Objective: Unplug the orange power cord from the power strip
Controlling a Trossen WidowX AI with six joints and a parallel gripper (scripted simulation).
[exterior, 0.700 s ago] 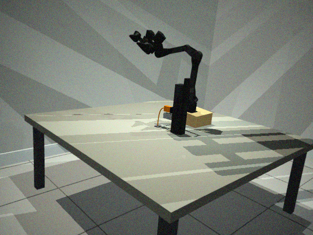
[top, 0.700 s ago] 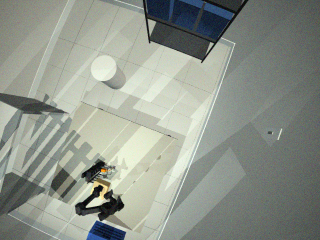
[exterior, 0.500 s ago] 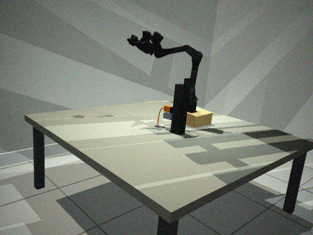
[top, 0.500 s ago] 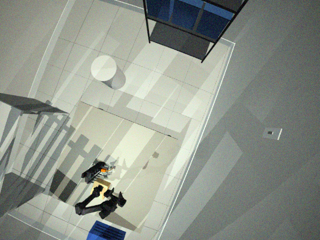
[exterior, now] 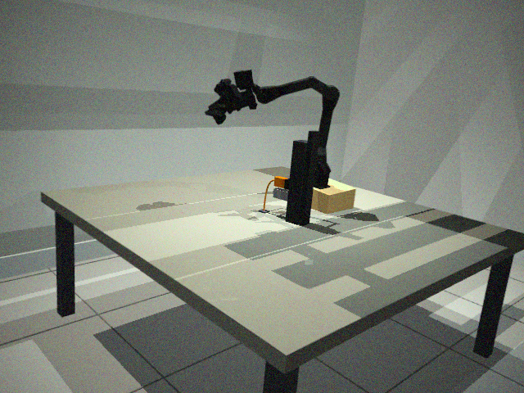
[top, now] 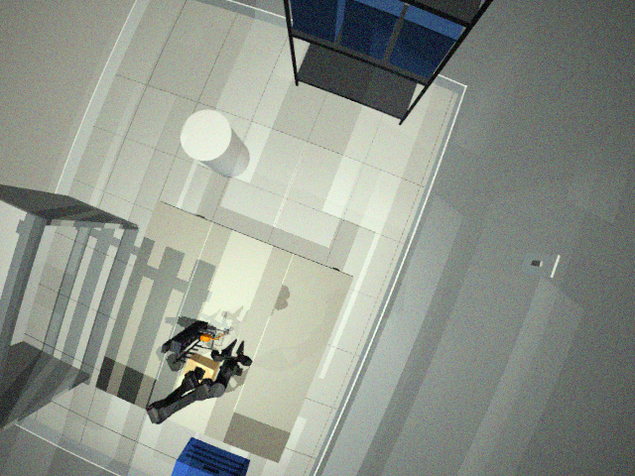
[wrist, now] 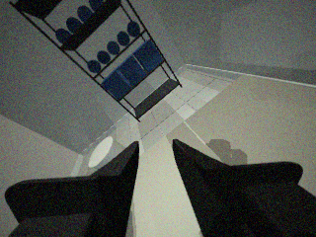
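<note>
Right now the orange plug is 230 mm to the left of my gripper tip, 220 mm below it and 200 mm behind it.
</note>
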